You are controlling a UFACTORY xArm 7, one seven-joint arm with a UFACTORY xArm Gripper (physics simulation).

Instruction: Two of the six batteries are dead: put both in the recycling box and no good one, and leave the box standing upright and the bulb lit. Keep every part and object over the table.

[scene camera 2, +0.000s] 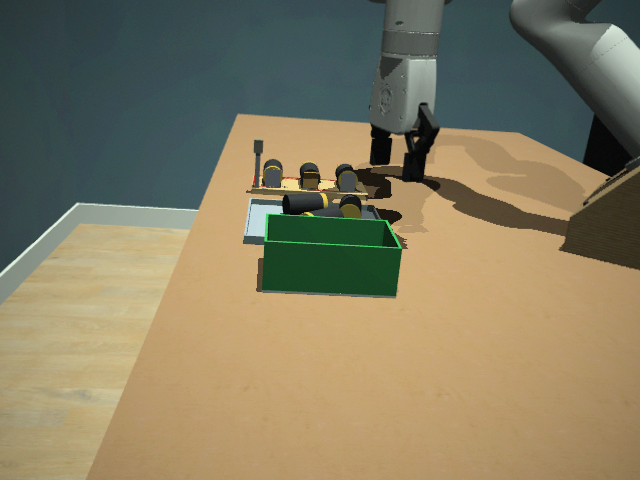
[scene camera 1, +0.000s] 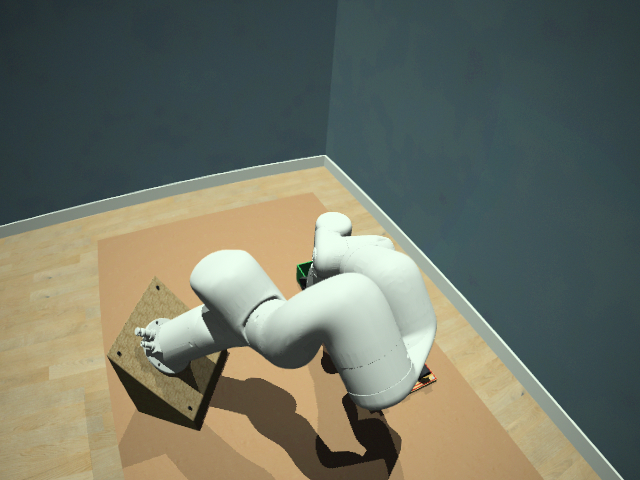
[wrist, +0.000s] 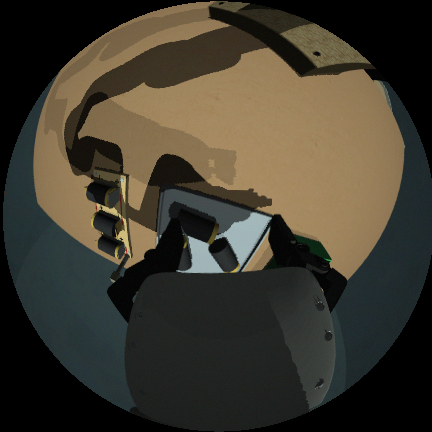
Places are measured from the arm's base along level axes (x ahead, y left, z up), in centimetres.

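Pixels of known places: gripper, fingertip midpoint: [scene camera 2: 395, 172] [wrist: 225, 228]; arm's base, origin of the base link: [scene camera 1: 166, 346].
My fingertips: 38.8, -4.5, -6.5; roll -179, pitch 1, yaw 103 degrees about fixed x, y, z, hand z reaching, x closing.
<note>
Ahead of a thing's pixels: the offset from my fingertips to its top centre, as dx, dy, dz. "*": to the spot under its first point. Level surfaces: height alone.
My gripper [scene camera 2: 397, 172] [wrist: 225, 228] is open and empty, above the table to the right of the battery board in scene camera 2. A grey tray {+10.8, -1.6, -7.6} [scene camera 2: 263, 219] [wrist: 257, 225] holds three black batteries with yellow bands: one battery {+11.7, -5.8, -5.1} [scene camera 2: 305, 203], another battery {+5.2, -3.5, -5.1} [scene camera 2: 350, 206] and a partly hidden battery {+10.8, +2.2, -5.1} [scene camera 2: 326, 212]. The board {dz -7.8} [scene camera 2: 289, 185] [wrist: 112, 177] carries three more: a battery [scene camera 2: 272, 175] [wrist: 101, 194], a battery {+8.6, -18.2, -4.6} [scene camera 2: 309, 176] and a battery {* +2.5, -17.7, -5.3} [scene camera 2: 346, 177]. The green recycling box {+13.0, +17.4, -2.8} [scene camera 2: 330, 268] [wrist: 312, 246] stands upright. No lit bulb can be made out.
A small grey block {* +17.8, -18.6, -0.7} [scene camera 2: 258, 146] stands on a thin post at the board's end. The arm's wooden base block [scene camera 1: 131, 330] [scene camera 2: 610, 222] [wrist: 320, 45] stands on the table. In scene camera 1 the arm [scene camera 1: 330, 315] hides most of the tray and board. Walls stand beyond the table edges.
</note>
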